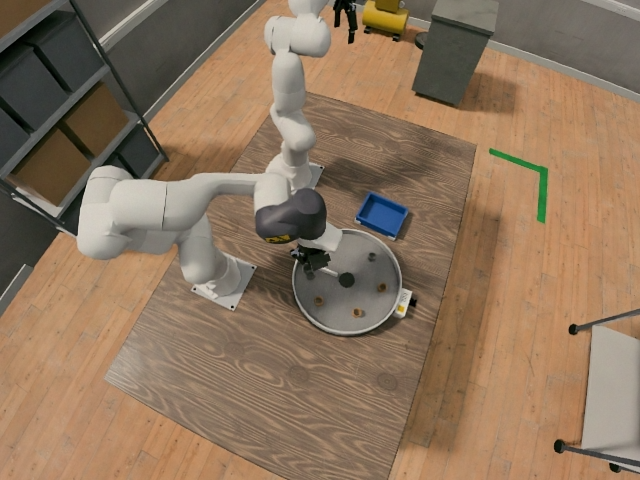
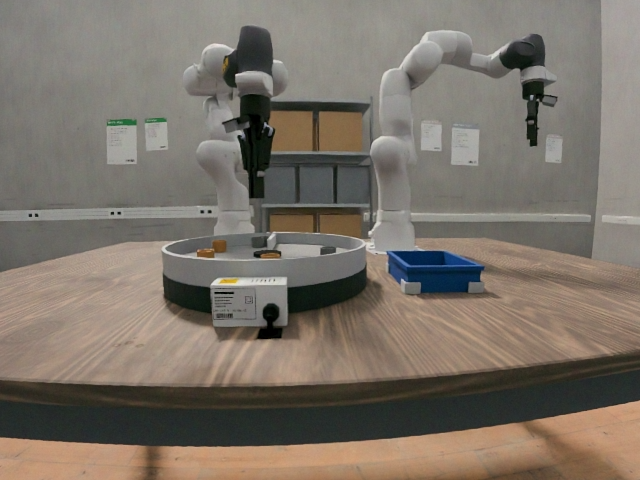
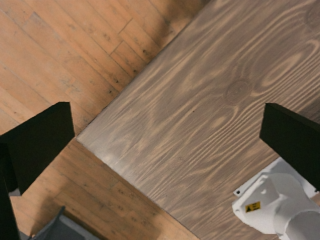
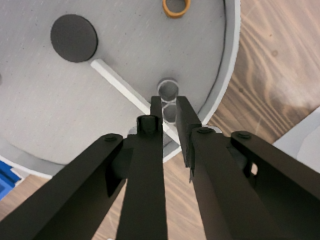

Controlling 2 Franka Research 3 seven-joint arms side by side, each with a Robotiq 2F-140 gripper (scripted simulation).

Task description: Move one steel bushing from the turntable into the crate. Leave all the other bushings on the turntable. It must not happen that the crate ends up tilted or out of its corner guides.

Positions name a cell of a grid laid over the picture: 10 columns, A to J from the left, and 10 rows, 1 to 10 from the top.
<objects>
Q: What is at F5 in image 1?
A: A blue crate.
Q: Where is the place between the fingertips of my right gripper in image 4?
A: At F5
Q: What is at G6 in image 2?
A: A blue crate.
</objects>
